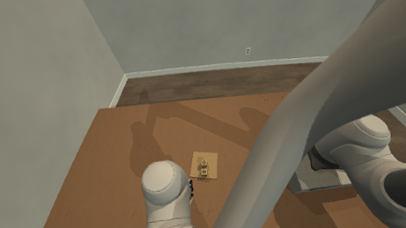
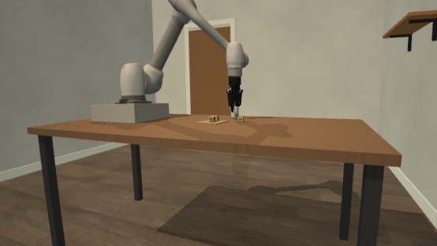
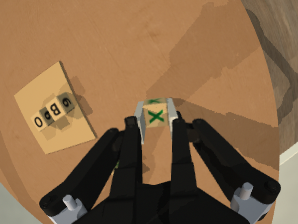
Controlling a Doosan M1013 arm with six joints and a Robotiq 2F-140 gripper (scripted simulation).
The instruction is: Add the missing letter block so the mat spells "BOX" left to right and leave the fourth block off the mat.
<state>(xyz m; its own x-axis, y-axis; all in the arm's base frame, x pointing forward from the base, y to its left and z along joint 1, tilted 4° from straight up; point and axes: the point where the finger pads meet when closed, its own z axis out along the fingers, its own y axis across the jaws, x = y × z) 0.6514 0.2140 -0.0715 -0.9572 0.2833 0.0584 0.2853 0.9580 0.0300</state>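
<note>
The mat is 60 mm behind my hand, 180 mm to the right of it and 40 mm below it.
</note>
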